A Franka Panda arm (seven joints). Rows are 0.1 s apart.
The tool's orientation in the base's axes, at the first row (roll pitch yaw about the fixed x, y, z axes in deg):
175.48 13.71 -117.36
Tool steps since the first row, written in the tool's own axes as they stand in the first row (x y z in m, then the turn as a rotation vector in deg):
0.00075 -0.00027 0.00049 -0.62 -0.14 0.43
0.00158 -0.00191 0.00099 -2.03 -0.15 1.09
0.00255 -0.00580 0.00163 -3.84 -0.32 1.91
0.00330 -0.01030 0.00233 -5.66 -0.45 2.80
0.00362 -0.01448 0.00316 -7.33 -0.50 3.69
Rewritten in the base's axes. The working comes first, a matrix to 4 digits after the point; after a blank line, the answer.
The tool's axes in the first row as the columns of a matrix, in the base's axes (used below as rounded here):
-0.4465 -0.8940 0.0386
-0.8628 0.4416 0.2461
-0.2370 0.0766 -0.9685

-0.00007 -0.00065 -0.00067 0.42 0.58 -0.28
0.00104 -0.00196 -0.00148 1.08 1.95 -0.59
0.00411 -0.00436 -0.00263 2.07 3.64 -0.96
0.00782 -0.00682 -0.00383 3.04 5.37 -1.40
0.01145 -0.00874 -0.00503 3.86 7.01 -1.87

